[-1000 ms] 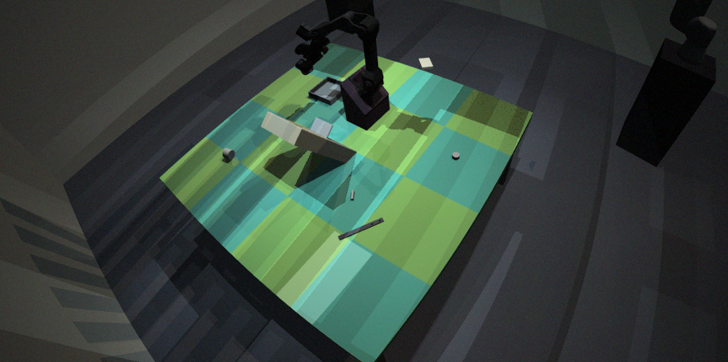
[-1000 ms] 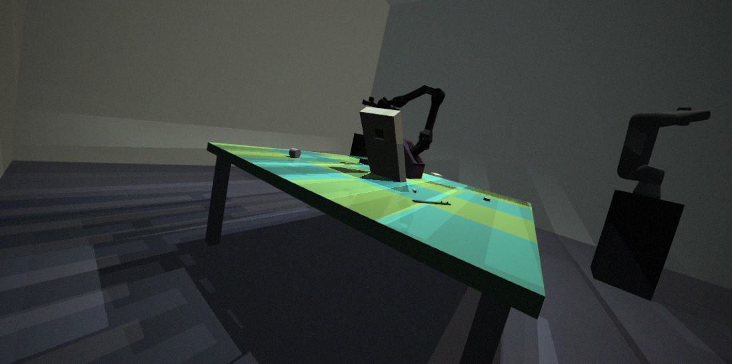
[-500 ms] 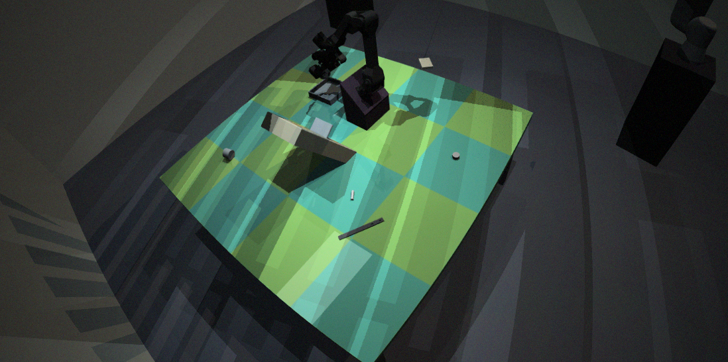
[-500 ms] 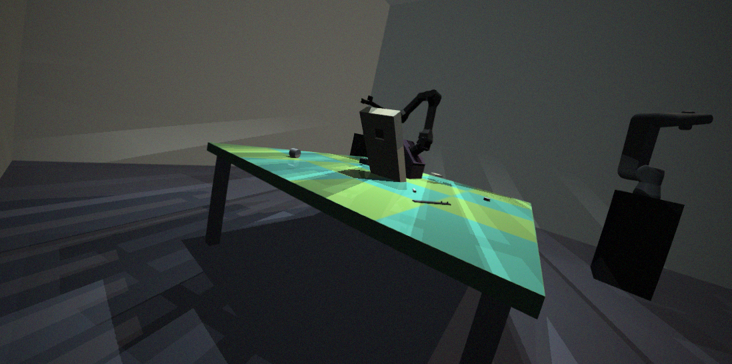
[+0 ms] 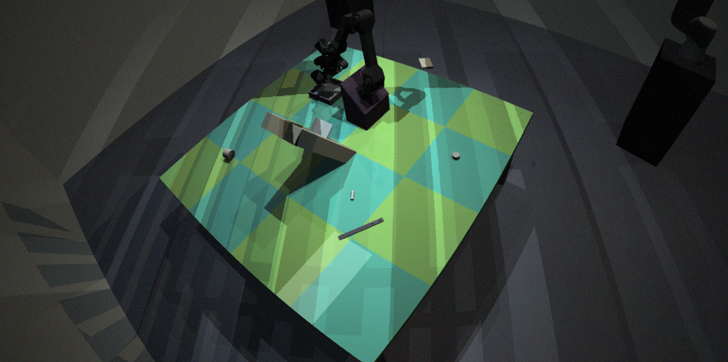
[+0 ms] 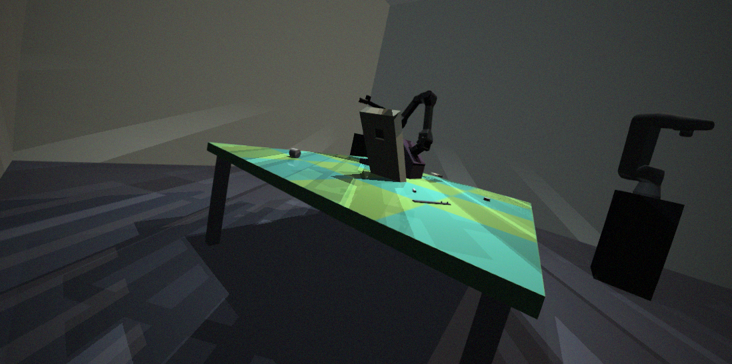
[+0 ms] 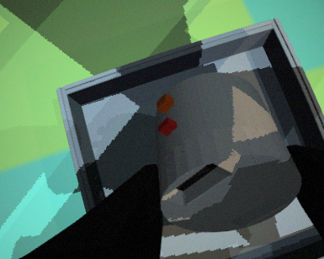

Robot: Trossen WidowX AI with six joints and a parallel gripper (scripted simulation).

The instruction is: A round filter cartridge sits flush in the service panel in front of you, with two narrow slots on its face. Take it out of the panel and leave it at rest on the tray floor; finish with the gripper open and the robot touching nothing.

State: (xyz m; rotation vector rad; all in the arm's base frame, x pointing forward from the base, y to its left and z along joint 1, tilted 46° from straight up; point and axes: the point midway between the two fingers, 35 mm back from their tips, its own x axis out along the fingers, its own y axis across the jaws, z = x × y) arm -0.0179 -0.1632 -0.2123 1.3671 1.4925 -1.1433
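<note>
Right now the square grey tray is 8 cm below my gripper tip. From my gripper tip the other things lie so: small pale peg 54 cm to the left, 37 cm ahead, 8 cm below; then round grey filter cartridge right at my gripper tip; then service panel 34 cm ahead, 32 cm to the left, 7 cm above.
</note>
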